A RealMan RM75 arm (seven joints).
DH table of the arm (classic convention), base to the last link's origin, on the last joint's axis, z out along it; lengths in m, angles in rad. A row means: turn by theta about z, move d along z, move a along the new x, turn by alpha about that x. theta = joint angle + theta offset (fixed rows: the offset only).
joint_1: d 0.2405  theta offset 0  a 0  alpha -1.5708
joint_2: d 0  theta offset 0  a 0  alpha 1.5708
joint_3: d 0.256  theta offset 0  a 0  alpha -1.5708
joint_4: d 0  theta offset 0  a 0  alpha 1.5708
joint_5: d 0.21  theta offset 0  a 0  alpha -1.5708
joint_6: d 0  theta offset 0  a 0  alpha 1.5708
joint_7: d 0.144  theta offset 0  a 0  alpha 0
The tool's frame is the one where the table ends.
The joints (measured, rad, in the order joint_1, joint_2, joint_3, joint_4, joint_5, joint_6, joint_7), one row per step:
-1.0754, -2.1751, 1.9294, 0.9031, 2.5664, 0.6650, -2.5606
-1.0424, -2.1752, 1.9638, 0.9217, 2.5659, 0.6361, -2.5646
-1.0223, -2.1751, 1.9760, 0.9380, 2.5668, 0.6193, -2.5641
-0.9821, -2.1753, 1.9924, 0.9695, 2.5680, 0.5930, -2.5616
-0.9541, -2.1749, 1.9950, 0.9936, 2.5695, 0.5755, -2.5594
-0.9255, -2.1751, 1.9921, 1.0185, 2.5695, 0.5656, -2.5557
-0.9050, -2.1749, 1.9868, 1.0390, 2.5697, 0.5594, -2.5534
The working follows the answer.
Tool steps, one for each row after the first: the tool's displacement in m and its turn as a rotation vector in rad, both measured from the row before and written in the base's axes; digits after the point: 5 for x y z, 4 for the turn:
-0.00525, -0.00554, -0.00371, -0.0027, -0.0115, -0.0115
-0.00119, -0.00259, -0.00066, 0.0014, -0.0138, -0.0084
-0.00292, -0.00468, -0.00038, 0.0024, -0.0274, -0.0085
-0.00101, -0.00190, 0.00160, 0.0064, -0.0251, -0.0027
-0.00148, -0.00172, 0.00227, 0.0051, -0.0240, 0.0038
-0.00029, -0.00075, 0.00260, 0.0057, -0.0202, 0.0032

Tool pose at each row, in the base's axes (x y z in m, rotation vector in rad; rounded; the steps above come from the unrounded poses):
-0.01325, 0.39798, -0.14921, -2.5976, 0.1406, 0.1726
-0.01850, 0.39245, -0.15292, -2.5995, 0.1516, 0.1534
-0.01969, 0.38986, -0.15358, -2.5976, 0.1575, 0.1325
-0.02260, 0.38518, -0.15396, -2.5948, 0.1583, 0.0940
-0.02361, 0.38328, -0.15237, -2.5882, 0.1521, 0.0608
-0.02509, 0.38156, -0.15010, -2.5831, 0.1381, 0.0314
-0.02537, 0.38080, -0.14750, -2.5771, 0.1263, 0.0069

